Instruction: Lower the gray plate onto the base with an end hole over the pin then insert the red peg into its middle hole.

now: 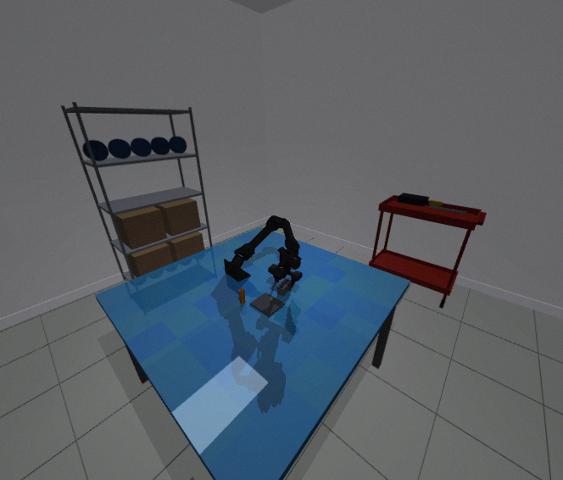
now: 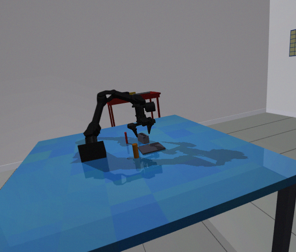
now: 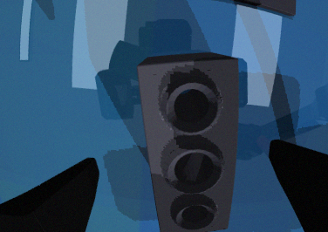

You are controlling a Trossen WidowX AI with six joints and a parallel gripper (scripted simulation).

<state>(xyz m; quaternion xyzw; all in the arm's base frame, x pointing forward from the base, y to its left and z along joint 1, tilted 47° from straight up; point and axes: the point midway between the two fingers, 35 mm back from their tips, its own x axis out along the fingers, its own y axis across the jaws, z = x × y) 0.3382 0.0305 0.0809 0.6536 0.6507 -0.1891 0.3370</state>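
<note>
Right now the gray plate is 10 mm below my gripper tip. Round my gripper tip: orange cylinder 220 mm to the right, 110 mm behind; then dark base 130 mm to the right, 30 mm below; then red peg 110 mm behind, 40 mm to the left.
</note>
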